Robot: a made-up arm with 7 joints. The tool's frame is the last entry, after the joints.
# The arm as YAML. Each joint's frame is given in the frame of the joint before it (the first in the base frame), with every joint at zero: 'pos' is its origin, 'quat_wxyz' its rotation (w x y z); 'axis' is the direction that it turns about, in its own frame. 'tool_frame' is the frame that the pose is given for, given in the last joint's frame.
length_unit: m
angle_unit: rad
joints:
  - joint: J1
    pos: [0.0, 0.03, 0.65]
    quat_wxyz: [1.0, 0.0, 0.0, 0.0]
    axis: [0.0, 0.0, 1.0]
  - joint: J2
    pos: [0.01, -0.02, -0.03]
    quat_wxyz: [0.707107, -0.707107, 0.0, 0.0]
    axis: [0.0, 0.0, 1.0]
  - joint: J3
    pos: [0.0, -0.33, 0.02]
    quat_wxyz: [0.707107, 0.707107, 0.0, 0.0]
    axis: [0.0, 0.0, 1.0]
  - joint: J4
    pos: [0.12, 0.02, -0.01]
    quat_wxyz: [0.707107, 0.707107, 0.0, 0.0]
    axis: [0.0, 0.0, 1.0]
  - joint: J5
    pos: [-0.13, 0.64, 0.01]
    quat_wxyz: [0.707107, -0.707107, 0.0, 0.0]
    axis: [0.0, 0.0, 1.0]
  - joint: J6
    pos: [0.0, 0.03, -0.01]
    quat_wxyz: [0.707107, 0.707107, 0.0, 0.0]
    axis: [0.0, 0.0, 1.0]
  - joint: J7
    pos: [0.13, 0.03, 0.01]
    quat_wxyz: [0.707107, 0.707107, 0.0, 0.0]
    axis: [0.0, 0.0, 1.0]
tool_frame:
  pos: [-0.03, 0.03, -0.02]
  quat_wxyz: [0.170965, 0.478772, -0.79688, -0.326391]
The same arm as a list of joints. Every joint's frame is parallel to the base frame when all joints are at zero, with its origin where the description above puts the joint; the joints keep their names.
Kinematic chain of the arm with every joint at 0, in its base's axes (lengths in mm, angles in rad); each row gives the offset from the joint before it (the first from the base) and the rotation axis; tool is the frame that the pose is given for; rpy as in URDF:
J1: xyz 0.0 30.0 650.0 axis +z
J2: xyz 10.0 -20.0 -30.0 axis +y
J3: xyz 0.0 20.0 330.0 axis +z
J4: xyz 120.0 20.0 -10.0 axis -y
J5: xyz -130.0 -10.0 640.0 axis +z
J6: xyz 0.0 30.0 -10.0 axis -y
J7: xyz 130.0 -10.0 30.0 axis -z
tool: xyz -30.0 -30.0 20.0 rpy -0.7538 -0.0401 2.0754

